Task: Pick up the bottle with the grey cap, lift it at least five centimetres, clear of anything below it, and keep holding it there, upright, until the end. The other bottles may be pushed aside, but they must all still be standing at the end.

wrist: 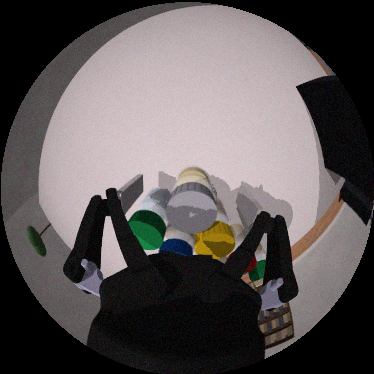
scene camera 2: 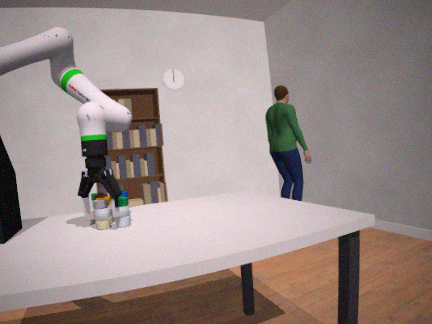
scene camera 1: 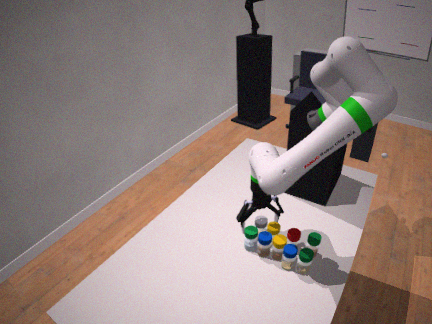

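Note:
The bottle with the grey cap stands upright on the white table at one end of the bottle group. My gripper is open and points down over it, with its fingertips low on either side of the grey cap and holding nothing. A green-capped bottle stands close beside it, near one finger pad. A yellow-capped bottle and a blue-capped bottle stand close by. The exact gaps between pads and bottles are hard to tell.
Further bottles stand upright: red-capped, yellow-capped, blue-capped and two green-capped ones. They stand on the white table. The black robot pedestal stands beside the table.

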